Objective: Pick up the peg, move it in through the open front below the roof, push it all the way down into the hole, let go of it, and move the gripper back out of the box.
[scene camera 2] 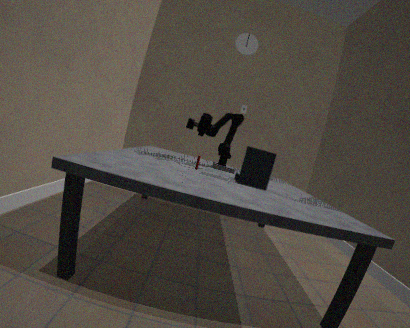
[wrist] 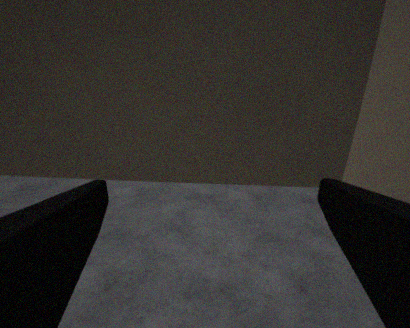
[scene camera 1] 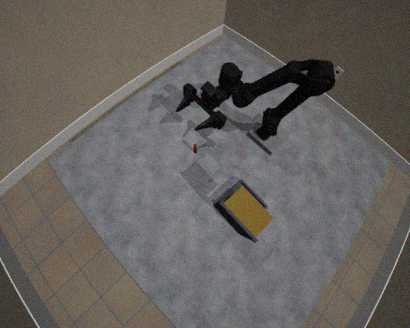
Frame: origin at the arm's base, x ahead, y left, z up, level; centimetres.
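Seen in the pictures: gripper, between the fingertips: (scene camera 2: 201, 126) (wrist: 214, 189) (scene camera 1: 185, 120); arm's base, origin of its link: (scene camera 2: 221, 164) (scene camera 1: 263, 132).
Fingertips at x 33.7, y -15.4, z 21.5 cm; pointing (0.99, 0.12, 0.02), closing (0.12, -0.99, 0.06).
Offsets run from my fingertips to a thing's top centre. Level surfaces: height alone.
The red peg {dy +2.8, dx -1.5, dz -16.8 cm} (scene camera 1: 195, 148) (scene camera 2: 198, 162) stands upright on the table. The box {dy +34.6, dx -2.2, dz -4.6 cm} (scene camera 1: 248, 211) (scene camera 2: 257, 167) stands on the table apart from the peg, with a yellow roof between dark grey walls. Its hole is hidden below the roof. My gripper (scene camera 1: 187, 120) (scene camera 2: 190, 123) (wrist: 214, 189) is open and empty. It is raised high above the table, and in the scene camera 1 view it shows up and to the left of the peg. In the wrist view the two black fingers stand wide apart; peg and box do not show there.
The grey table {dz -24.8 cm} (scene camera 1: 165, 240) (scene camera 2: 125, 172) (wrist: 210, 260) carries the arm's base (scene camera 1: 267, 131) (scene camera 2: 223, 157). A dark flat bar (scene camera 1: 259, 143) lies beside the base. Shadows of the arm and box fall on the table. Walls rise beyond it.
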